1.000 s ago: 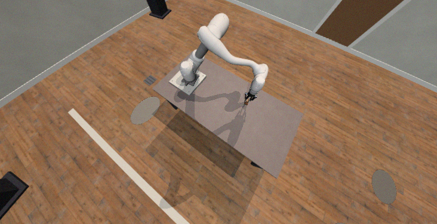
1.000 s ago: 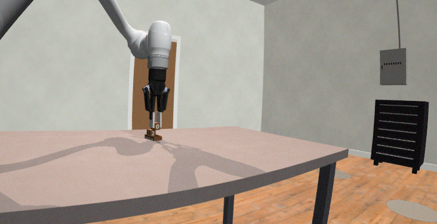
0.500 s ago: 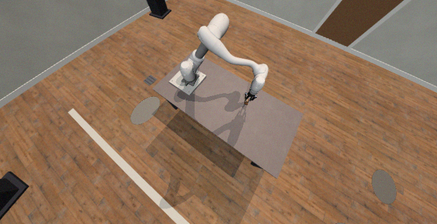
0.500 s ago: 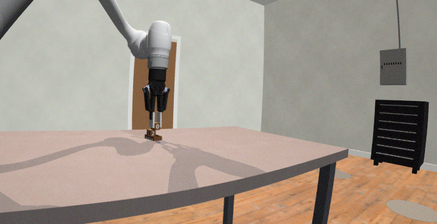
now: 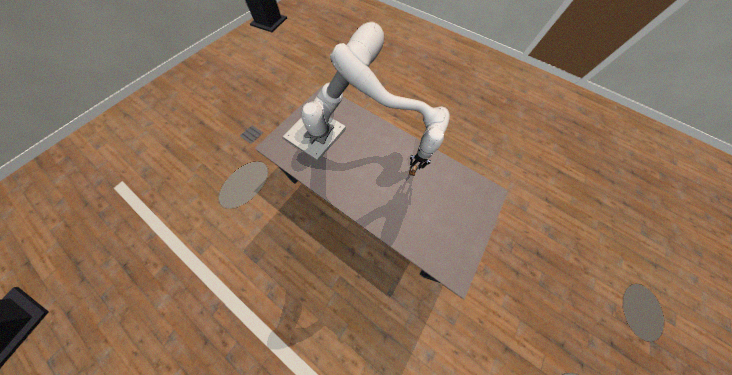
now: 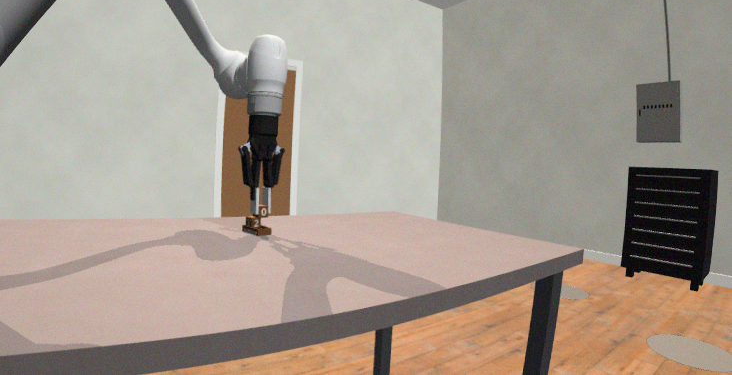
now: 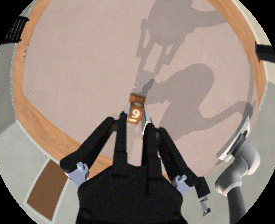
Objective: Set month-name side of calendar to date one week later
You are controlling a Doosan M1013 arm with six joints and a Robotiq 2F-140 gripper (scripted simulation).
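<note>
Right now my hand is 80 mm above the wooden tray and 20 mm to the right of it.
</note>
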